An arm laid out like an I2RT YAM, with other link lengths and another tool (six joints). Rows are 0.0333 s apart.
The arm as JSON. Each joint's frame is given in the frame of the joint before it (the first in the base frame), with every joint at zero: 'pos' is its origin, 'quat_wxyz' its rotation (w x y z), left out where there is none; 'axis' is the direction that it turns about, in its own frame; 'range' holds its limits. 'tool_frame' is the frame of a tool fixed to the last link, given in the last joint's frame.
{
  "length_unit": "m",
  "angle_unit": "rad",
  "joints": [
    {
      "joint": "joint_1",
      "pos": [
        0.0,
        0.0,
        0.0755
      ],
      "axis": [
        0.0,
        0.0,
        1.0
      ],
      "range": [
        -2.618,
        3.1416
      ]
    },
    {
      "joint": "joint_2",
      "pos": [
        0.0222,
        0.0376,
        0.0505
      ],
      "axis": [
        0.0,
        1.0,
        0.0
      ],
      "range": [
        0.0,
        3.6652
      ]
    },
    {
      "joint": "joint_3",
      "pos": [
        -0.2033,
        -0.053,
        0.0
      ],
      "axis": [
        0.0,
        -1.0,
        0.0
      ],
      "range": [
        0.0,
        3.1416
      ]
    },
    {
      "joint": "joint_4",
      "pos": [
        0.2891,
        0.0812,
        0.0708
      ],
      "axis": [
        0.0,
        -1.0,
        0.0
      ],
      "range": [
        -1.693,
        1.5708
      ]
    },
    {
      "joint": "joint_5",
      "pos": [
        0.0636,
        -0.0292,
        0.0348
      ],
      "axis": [
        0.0,
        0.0,
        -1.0
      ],
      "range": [
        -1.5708,
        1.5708
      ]
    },
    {
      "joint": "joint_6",
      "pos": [
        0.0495,
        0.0,
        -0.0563
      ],
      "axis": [
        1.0,
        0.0,
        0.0
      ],
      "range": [
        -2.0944,
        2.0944
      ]
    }
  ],
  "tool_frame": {
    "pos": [
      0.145,
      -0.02,
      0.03
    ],
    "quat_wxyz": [
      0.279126,
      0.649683,
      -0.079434,
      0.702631
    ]
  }
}
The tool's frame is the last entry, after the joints.
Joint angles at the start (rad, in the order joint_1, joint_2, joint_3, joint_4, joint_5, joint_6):
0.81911, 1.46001, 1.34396, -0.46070, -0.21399, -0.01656
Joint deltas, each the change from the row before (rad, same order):
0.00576, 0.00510, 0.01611, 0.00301, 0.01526, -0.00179
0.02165, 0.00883, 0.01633, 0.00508, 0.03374, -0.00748
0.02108, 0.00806, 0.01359, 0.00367, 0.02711, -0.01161
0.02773, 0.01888, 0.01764, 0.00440, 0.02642, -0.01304
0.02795, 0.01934, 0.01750, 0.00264, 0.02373, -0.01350
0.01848, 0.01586, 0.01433, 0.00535, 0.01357, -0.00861
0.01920, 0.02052, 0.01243, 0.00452, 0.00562, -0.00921
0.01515, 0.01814, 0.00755, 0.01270, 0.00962, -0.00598
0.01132, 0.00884, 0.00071, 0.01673, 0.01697, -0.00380
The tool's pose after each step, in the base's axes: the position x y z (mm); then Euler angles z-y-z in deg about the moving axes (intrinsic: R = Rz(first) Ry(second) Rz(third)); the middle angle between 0 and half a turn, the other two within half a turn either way. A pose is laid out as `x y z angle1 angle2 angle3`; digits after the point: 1 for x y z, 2 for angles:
310.9 418.9 238.1 28.97 112.06 154.62
308.9 424.1 243.1 28.39 110.85 153.50
305.6 429.5 247.1 28.22 109.78 152.38
300.1 438.3 247.9 28.46 108.99 151.10
293.6 447.3 248.0 28.89 108.34 149.84
289.4 454.4 248.7 29.32 107.76 149.16
283.7 462.7 245.7 30.21 107.66 148.50
280.5 469.7 243.2 30.63 107.28 148.02
279.5 473.6 242.9 30.43 106.53 147.61

